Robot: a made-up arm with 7 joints.
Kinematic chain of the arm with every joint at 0, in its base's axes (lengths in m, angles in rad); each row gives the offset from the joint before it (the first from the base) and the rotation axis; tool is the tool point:
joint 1: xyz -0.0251 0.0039 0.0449 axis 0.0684 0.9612 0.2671
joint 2: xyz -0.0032 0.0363 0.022 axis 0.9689 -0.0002 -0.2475
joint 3: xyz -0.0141 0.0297 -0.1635 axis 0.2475 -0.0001 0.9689
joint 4: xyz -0.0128 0.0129 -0.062 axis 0.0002 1 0
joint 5: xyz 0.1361 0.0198 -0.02 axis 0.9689 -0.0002 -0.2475
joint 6: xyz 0.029 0.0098 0.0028 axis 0.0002 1 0
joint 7: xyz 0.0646 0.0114 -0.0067 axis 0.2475 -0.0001 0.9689
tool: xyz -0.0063 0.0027 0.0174
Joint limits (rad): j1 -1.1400..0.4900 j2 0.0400..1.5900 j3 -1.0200..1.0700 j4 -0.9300..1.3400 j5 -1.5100..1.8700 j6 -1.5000..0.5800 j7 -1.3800..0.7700
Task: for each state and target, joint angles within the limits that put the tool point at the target. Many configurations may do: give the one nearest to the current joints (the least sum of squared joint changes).
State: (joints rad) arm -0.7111 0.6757 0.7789 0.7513 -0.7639 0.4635 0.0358
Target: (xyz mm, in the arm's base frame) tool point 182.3 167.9 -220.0
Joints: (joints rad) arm -0.1685 0.0400 0.2291 0.2024 -0.7838 0.5800 0.0953
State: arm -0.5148 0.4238 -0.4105 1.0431 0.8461 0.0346 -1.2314
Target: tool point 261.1 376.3 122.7
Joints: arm -0.9708 1.2066 -0.1014 1.1000 0.7525 0.1687 -1.2697
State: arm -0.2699 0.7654 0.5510 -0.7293 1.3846 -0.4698 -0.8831
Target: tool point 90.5 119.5 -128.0
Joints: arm 0.3164 0.4241 0.1016 -0.3191 1.6073 -0.6197 -0.8782
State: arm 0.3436 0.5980 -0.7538 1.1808 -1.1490 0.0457 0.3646
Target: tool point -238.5 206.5 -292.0
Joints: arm 0.4900 0.3754 -0.9791 1.3106 -1.2700 0.4669 0.3711
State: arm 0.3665 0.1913 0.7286 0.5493 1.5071 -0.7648 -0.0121
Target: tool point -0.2 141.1 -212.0
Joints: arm 0.4477 0.0400 0.4264 0.1450 1.4523 -0.9889 -0.0219
